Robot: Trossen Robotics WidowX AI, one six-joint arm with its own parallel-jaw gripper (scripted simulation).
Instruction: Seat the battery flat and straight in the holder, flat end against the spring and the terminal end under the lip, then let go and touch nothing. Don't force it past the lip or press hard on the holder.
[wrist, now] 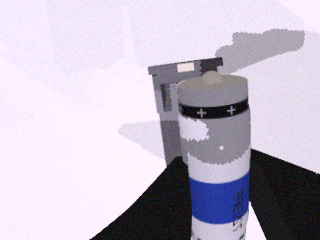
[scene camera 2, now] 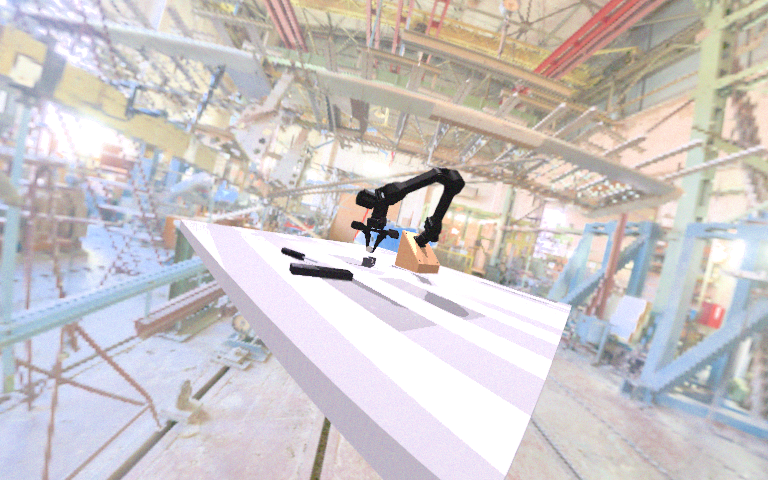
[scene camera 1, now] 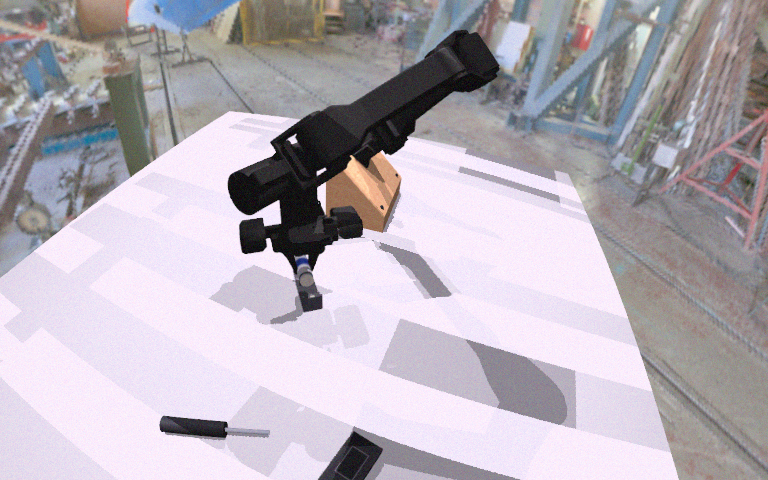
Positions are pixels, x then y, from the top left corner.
Labels:
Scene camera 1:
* my gripper: 303,271
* black-handled screwdriver: 178,425

